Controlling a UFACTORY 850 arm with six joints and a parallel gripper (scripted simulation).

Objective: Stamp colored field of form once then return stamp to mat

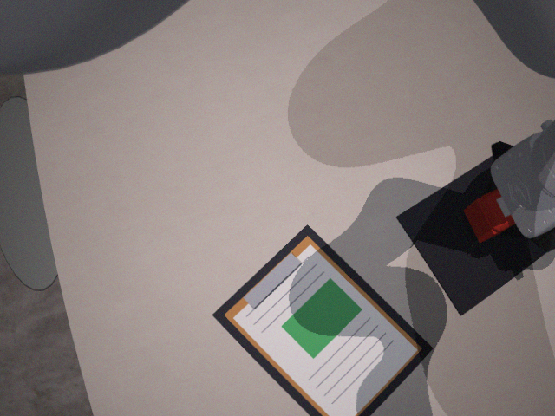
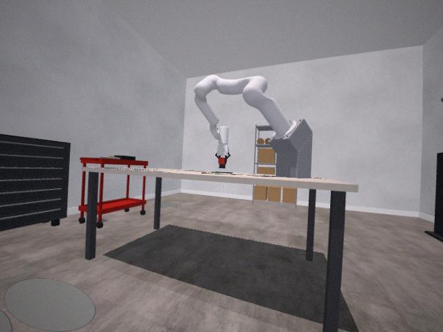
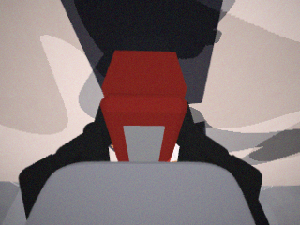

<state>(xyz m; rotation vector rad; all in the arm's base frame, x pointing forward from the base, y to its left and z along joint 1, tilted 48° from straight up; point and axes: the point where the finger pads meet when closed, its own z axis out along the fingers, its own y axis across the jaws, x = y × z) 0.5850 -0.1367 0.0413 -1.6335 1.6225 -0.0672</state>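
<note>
Right now the form is 26 cm to the left of my hand, 10 cm below it and 9 cm behind it. From my hand the other things lie so: red stamp: 2 cm below; then dark mat: 10 cm below, 2 cm to the right; then dark stamp base: 5 cm below.
</note>
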